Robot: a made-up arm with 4 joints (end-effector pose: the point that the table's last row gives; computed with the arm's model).
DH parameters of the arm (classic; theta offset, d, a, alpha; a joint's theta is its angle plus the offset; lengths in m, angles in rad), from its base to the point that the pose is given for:
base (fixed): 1.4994 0 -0.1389 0
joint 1: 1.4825 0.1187 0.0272 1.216
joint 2: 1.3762 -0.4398 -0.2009 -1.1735
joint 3: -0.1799 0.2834 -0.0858 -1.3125
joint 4: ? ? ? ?
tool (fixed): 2.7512 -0.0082 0 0
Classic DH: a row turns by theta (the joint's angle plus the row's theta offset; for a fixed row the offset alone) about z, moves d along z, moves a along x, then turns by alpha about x.
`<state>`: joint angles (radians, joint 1 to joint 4).
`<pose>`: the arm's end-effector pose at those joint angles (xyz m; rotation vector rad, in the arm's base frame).
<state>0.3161 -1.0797 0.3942 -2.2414</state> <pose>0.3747 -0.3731 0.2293 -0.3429 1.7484 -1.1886</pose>
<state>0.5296 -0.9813 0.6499 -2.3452</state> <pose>0.4046 -0.2523 0.1962 -0.8609 1.6910 -0.8539</pose>
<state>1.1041 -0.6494 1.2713 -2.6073</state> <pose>0.3216 0.0109 0.1051 -2.0648 1.0256 0.0315</pose>
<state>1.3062 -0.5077 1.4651 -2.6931</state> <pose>0.2626 0.0651 0.0747 -2.3850 0.6502 0.3343</pose>
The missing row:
joint 4: 0.3902 -0.0212 0.089 0.5068
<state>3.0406 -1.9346 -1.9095 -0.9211</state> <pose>0.0979 0.2989 0.3547 0.6790 1.2300 -0.1925</pose>
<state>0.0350 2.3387 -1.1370 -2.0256</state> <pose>-0.4939 -0.3690 -0.1556 2.7923 -0.5719 0.5562</pose>
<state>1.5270 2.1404 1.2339 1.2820</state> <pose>0.1749 -0.4907 -0.0197 0.0677 2.3435 -1.1583</pose>
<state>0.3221 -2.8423 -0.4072 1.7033</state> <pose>-0.1307 -0.6791 0.2881 -0.4899 -2.8627 0.3734</pose>
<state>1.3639 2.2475 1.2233 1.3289</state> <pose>0.1210 -0.5238 0.0115 0.1958 2.2996 -1.3138</pose>
